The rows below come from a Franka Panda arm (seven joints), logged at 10 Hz.
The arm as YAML. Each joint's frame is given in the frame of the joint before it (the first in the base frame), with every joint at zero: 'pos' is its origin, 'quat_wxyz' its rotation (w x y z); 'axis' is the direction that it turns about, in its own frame. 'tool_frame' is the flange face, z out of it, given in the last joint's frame.
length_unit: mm
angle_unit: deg
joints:
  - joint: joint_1
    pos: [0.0, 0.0, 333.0]
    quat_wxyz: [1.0, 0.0, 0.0, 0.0]
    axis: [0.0, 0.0, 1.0]
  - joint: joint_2
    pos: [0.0, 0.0, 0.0]
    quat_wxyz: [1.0, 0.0, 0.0, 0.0]
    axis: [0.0, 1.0, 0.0]
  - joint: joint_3
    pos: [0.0, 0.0, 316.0]
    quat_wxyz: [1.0, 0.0, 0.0, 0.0]
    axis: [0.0, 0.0, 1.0]
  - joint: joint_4
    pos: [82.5, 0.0, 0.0]
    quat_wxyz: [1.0, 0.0, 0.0, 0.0]
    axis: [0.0, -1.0, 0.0]
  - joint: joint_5
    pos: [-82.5, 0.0, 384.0]
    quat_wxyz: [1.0, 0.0, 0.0, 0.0]
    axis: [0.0, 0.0, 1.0]
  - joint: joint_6
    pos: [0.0, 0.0, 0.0]
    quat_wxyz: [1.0, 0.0, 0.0, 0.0]
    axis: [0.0, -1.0, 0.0]
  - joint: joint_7
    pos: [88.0, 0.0, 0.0]
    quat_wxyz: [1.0, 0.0, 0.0, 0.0]
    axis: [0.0, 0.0, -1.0]
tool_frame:
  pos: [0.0, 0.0, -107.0]
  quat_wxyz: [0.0, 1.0, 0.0, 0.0]
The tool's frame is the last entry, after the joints.
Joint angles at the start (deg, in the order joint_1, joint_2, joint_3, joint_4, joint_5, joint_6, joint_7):
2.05 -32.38 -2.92 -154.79 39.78 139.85 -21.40
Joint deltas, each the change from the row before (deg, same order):
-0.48 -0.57 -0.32 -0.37 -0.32 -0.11 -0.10
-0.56 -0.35 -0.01 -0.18 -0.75 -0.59 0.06
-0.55 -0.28 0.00 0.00 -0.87 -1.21 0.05
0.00 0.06 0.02 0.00 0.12 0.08 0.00
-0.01 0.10 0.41 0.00 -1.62 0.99 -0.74
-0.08 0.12 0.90 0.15 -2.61 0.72 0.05
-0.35 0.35 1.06 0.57 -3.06 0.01 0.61
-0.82 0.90 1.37 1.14 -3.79 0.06 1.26
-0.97 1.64 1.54 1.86 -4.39 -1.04 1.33
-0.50 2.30 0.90 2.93 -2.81 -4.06 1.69
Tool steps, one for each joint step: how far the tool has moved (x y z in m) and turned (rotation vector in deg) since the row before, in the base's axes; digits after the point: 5 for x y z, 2 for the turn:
-0.00255 -0.00507 0.00046 -0.07 -0.16 -0.42
-0.00198 -0.00283 -0.00011 -0.38 0.30 0.12
-0.00188 -0.00179 -0.00002 -0.29 0.67 0.53
0.00020 0.00001 -0.00026 0.06 0.00 -0.09
0.00123 0.00096 0.00086 -2.22 -0.94 1.27
0.00159 0.00414 0.00169 -2.93 -0.56 1.64
0.00272 0.00444 0.00255 -2.97 0.01 1.61
0.00580 0.00339 0.00367 -3.54 0.13 1.18
0.00848 0.00482 0.00239 -3.84 1.13 1.81
0.00958 0.00618 0.00080 -1.52 3.61 1.39

